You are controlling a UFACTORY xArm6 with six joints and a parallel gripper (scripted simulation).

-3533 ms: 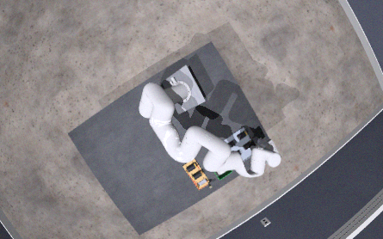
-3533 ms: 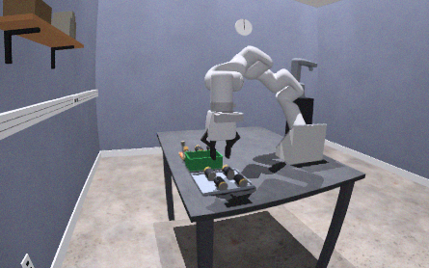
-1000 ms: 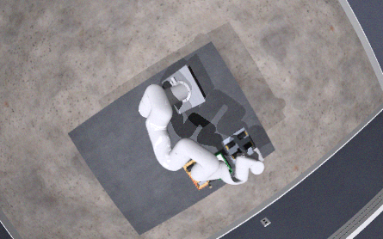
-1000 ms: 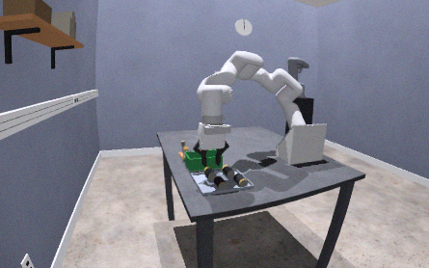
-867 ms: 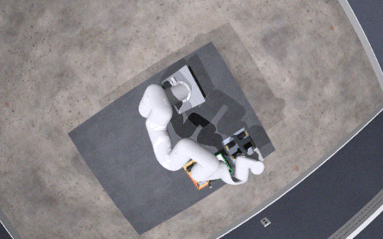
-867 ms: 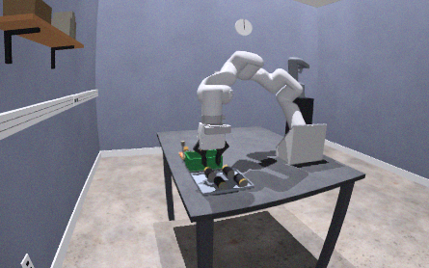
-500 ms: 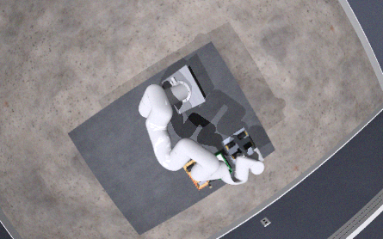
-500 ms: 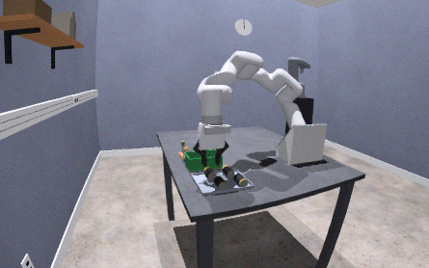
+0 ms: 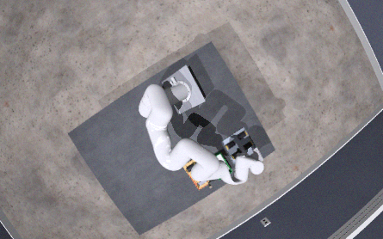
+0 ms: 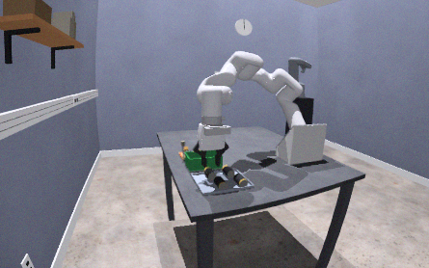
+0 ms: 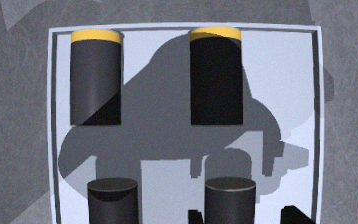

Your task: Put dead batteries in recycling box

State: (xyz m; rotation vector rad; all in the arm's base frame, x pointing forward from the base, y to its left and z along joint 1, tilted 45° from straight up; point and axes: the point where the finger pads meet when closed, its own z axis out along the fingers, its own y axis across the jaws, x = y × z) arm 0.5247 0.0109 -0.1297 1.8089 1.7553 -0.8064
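Now: hand 3 cm past the grey tray, 4 cm to the right of it and 7 cm above it. The rest, counted from my hand: green recycling box: 1 cm behind, 14 cm to the right, 6 cm below.
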